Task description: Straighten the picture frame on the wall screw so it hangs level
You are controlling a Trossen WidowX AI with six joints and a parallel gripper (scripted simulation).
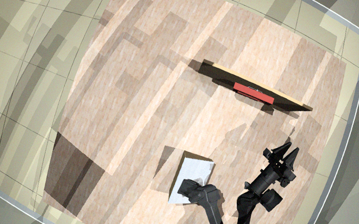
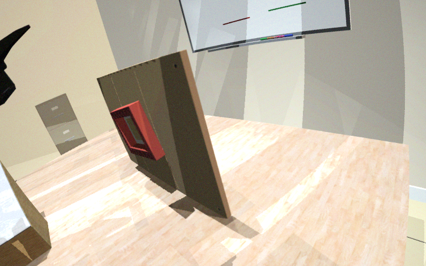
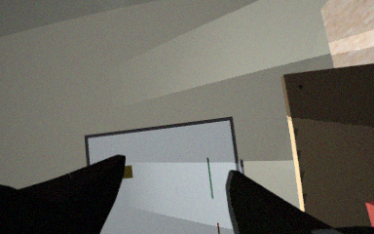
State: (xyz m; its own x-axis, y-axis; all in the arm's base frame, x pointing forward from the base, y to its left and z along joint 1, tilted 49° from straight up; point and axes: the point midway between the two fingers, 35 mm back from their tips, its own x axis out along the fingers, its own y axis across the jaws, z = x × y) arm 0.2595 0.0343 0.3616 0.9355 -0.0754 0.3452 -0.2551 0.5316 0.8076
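Now: the red picture frame 260 mm below my gripper tip, 160 mm to the left of it and 130 mm ahead of it. Also, from my gripper tip: tan wall board: 270 mm below, 160 mm to the left, 140 mm ahead.
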